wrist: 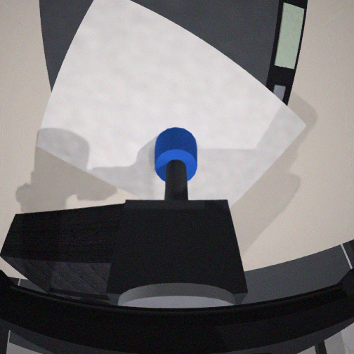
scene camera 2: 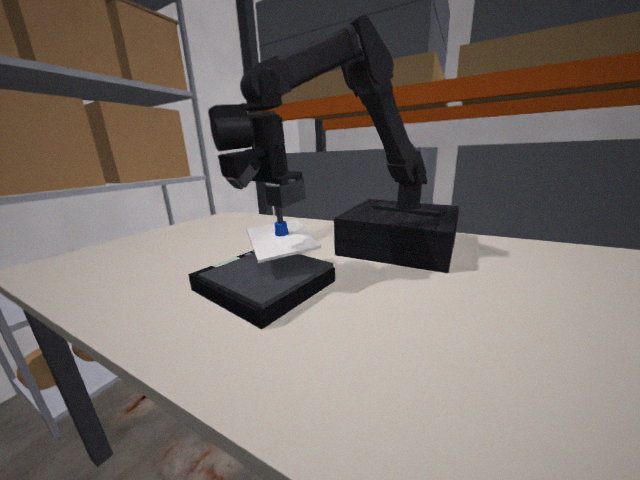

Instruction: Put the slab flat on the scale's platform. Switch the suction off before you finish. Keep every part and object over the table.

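Pixels of known places: hand at its tool point: [scene camera 2: 282,237]; arm's base at its link origin: [scene camera 2: 407,210].
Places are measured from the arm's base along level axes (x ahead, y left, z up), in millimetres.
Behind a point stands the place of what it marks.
Note:
The white square slab [scene camera 2: 268,246] @[x 418, y -146, z -9 mm] [wrist: 115,75] hangs from the blue suction cup [scene camera 2: 281,228] [wrist: 176,155], which is on its upper face. In the scene view the slab is tilted and above the rear part of the scale, with a gap below its near edge. The scale [scene camera 2: 262,314] @[x 524, y -58, z -79 mm] is a low black box with a dark grey platform [scene camera 2: 258,284] @[x 479, y -115, z -59 mm] [wrist: 210,22]. In the wrist view the slab is turned relative to the platform and reaches beyond the scale's edge toward the arm's base. The slab hides part of the platform and of the scale's display strip [wrist: 291,37].
The arm's black base block [scene camera 2: 392,237] @[x 168, y 21, z -34 mm] [wrist: 60,235] stands on the table [scene camera 2: 439,361] @[x 443, y 198, z -105 mm], right of and behind the scale. The table's front-left edge runs past the scale. A shelf unit [scene camera 2: 199,129] with cardboard boxes stands beyond the table at the left.

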